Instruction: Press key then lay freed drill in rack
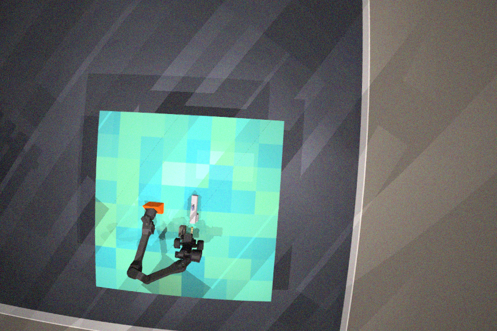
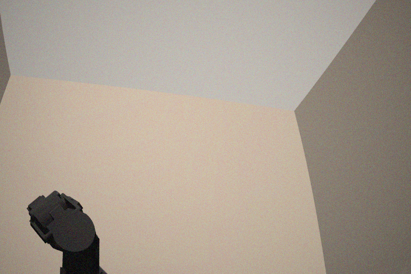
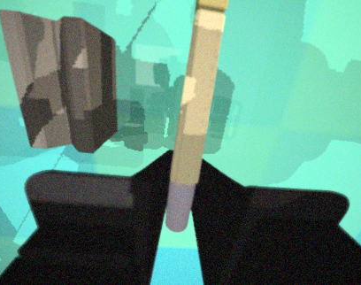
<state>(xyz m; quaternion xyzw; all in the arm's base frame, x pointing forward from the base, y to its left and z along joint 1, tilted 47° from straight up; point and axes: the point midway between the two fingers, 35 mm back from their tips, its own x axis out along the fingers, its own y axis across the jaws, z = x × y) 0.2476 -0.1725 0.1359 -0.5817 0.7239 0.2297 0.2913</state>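
Now: the drill 1 cm ahead of my gripper tip, 4 cm to the left of it and 3 cm above it.
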